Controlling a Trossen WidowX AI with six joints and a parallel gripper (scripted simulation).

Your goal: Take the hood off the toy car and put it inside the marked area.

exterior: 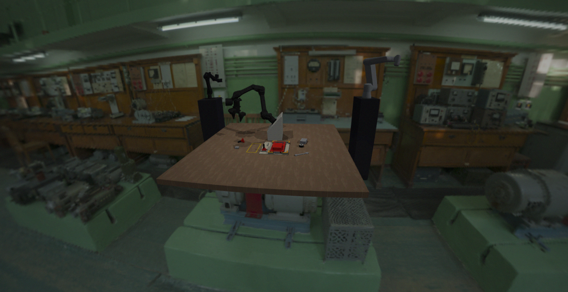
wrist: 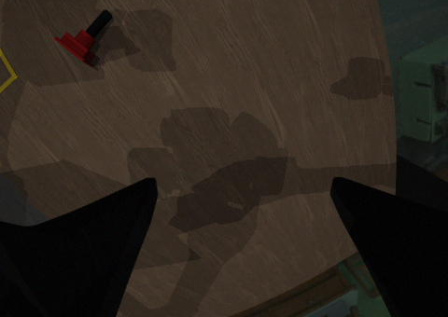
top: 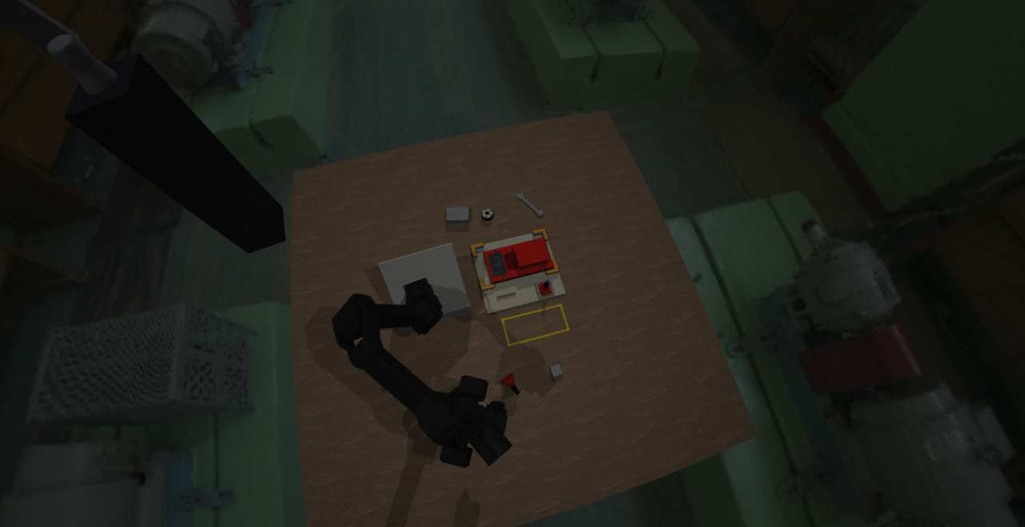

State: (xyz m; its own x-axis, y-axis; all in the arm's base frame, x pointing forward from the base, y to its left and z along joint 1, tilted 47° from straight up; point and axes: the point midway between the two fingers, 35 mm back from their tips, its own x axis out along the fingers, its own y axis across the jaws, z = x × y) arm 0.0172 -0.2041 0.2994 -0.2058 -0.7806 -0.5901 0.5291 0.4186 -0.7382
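Right now my gripper tip is 40 cm to the right of the red hood, 34 cm short of it and 13 cm above it. Also, from my gripper tip: wrench: 59 cm to the left, 42 cm ahead, 17 cm below; wheel: 60 cm to the left, 27 cm ahead, 16 cm below.
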